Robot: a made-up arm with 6 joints. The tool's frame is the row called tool.
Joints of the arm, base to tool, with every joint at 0 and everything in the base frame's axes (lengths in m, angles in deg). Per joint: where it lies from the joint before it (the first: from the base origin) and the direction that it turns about. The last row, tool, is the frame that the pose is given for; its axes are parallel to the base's.
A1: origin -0.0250 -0.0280 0.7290 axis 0 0 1
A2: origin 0.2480 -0.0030 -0.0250 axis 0 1 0
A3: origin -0.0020 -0.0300 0.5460 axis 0 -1 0
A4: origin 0.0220 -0.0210 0.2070 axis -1 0 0
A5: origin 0.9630 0.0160 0.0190 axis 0 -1 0
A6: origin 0.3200 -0.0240 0.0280 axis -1 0 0
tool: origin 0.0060 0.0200 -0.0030
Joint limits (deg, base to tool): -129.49..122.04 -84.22..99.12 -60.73..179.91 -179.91..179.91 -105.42..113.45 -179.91..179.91
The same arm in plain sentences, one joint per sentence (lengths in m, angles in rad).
The arm has six revolute joints in a row. What follows holds with every joint at zero, and every direction is one of the base frame's.
The first joint sits 0.025 m along -x and 0.028 m along -y and 0.729 m along +z from the base frame's origin and rotates about +z, from -2.26 to 2.13 rad.
The second joint sits 0.248 m along +x and 0.003 m along -y and 0.025 m along -z from the first joint and rotates about +y, from -1.4699 to 1.73 rad.
The third joint sits 0.002 m along -x and 0.03 m along -y and 0.546 m along +z from the second joint and rotates about -y, from -1.0599 to 3.14 rad.
The fourth joint sits 0.022 m along +x and 0.021 m along -y and 0.207 m along +z from the third joint and rotates about -x, from -3.14 to 3.14 rad.
The fifth joint sits 0.963 m along +x and 0.016 m along +y and 0.019 m along +z from the fourth joint and rotates about -y, from -1.8399 to 1.9801 rad.
The sixth joint sits 0.32 m along +x and 0.024 m along -y and 0.028 m along +z from the fifth joint and rotates about -x, from -3.14 to 3.14 rad.
The tool frame, which is the frame that the pose is given for, sits 0.006 m along +x and 0.02 m along +y and 0.003 m along -z from the sixth joint; its axes are parallel to the base frame's.

